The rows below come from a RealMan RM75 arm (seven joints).
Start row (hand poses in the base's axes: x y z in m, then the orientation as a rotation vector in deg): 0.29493, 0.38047, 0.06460, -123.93, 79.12, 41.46
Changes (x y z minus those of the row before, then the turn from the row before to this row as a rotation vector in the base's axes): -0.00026, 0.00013, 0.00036, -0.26, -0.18, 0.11; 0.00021, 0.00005, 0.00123, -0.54, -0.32, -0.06; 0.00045, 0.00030, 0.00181, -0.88, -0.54, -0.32; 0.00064, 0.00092, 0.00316, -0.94, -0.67, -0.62; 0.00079, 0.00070, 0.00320, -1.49, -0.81, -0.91; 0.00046, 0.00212, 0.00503, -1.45, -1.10, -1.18; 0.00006, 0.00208, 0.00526, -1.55, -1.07, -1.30; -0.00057, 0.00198, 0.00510, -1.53, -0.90, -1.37; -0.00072, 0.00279, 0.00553, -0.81, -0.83, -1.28
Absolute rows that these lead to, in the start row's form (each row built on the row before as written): 0.29467, 0.38060, 0.06496, -124.24, 79.09, 41.15; 0.29488, 0.38065, 0.06619, -124.63, 79.34, 40.46; 0.29533, 0.38095, 0.06800, -125.07, 79.95, 39.22; 0.29597, 0.38187, 0.07116, -125.30, 80.83, 37.68; 0.29676, 0.38257, 0.07436, -125.69, 82.26, 35.54; 0.29722, 0.38469, 0.07939, -125.79, 83.78, 32.97; 0.29728, 0.38677, 0.08465, -125.82, 85.47, 30.32; 0.29671, 0.38875, 0.08975, -125.74, 87.28, 27.84; 0.29599, 0.39154, 0.09528, -125.17, 88.61, 25.93
